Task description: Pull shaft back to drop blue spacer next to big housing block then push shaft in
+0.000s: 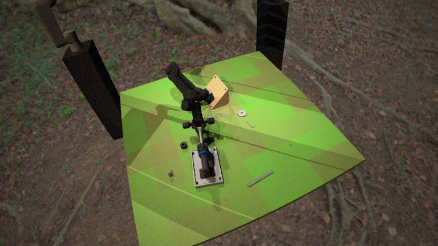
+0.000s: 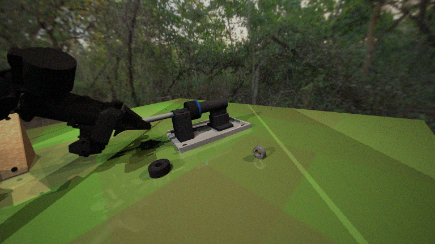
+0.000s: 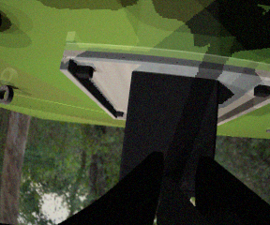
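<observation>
My gripper tip is now 50 mm short of the grey shaft, 10 mm to the left of it and 20 mm below it. From my gripper tip the other things lie so: black ring (20 mm behind, 110 mm to the right, 50 mm below); then blue spacer (130 mm ahead, 20 mm to the right, 20 mm above).
</observation>
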